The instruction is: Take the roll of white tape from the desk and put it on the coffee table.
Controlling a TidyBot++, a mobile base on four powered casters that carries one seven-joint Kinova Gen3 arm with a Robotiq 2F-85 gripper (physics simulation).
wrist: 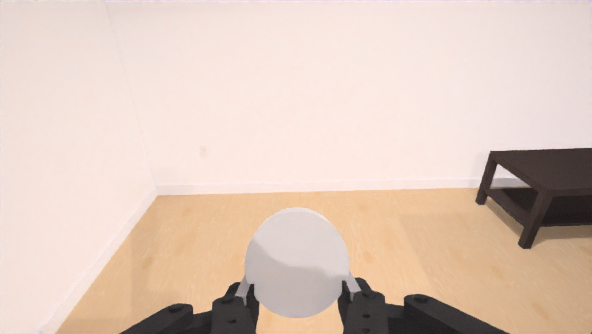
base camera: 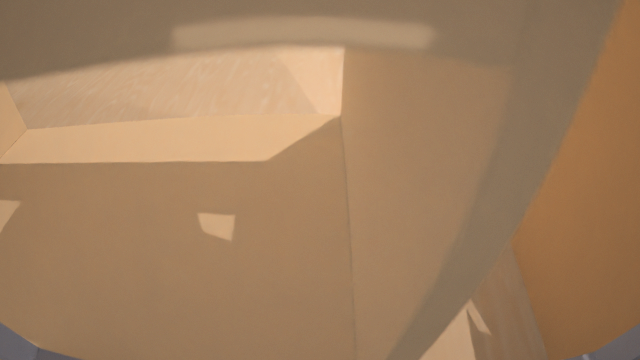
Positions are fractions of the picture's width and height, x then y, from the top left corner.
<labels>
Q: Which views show the brown cardboard box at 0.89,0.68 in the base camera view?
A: The base camera view only.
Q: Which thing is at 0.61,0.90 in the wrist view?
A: The gripper.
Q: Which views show the roll of white tape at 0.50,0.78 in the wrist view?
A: The wrist view only.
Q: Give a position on a light wooden shelf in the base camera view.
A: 0.59,0.63
</labels>
